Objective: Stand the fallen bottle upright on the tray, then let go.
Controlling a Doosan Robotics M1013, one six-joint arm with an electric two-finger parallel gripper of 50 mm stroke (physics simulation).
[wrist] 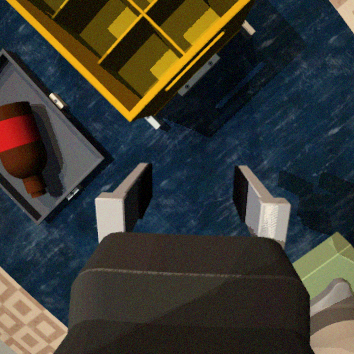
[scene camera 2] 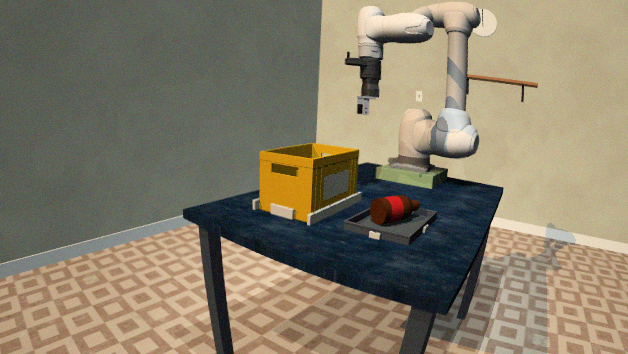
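Where they show: gripper, fingertip midpoint: (wrist: 192, 180) (scene camera 2: 362, 114); arm's base, link origin: (wrist: 324, 329) (scene camera 2: 413, 167).
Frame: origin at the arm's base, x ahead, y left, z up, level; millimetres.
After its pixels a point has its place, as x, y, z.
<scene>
A brown bottle (scene camera 2: 395, 209) {679, 164, 3} (wrist: 22, 142) {623, 125, 18} with a red label lies on its side in the grey tray (scene camera 2: 422, 221) {589, 226, -46} (wrist: 82, 157) {549, 100, -46}. In the scene view its neck points right, toward the back; in the wrist view its neck points down and its base is cut off by the left edge. My gripper (scene camera 2: 363, 114) {442, -69, 238} (wrist: 192, 180) {442, -69, 238} is open and empty. It points down, high above the table, behind the yellow crate and well above the bottle. In the wrist view the bottle and tray are left of the fingers.
A yellow crate (scene camera 2: 286, 187) {783, -125, 34} (wrist: 131, 111) {515, -51, 124} with inner compartments stands beside the tray, held by white stops. The dark blue table (scene camera 2: 465, 205) {300, 322, -51} (wrist: 200, 145) {421, -62, -51} carries both. My arm's green base block (scene camera 2: 412, 177) {137, 41, -17} (wrist: 325, 262) {131, -86, 0} is at the table's back.
</scene>
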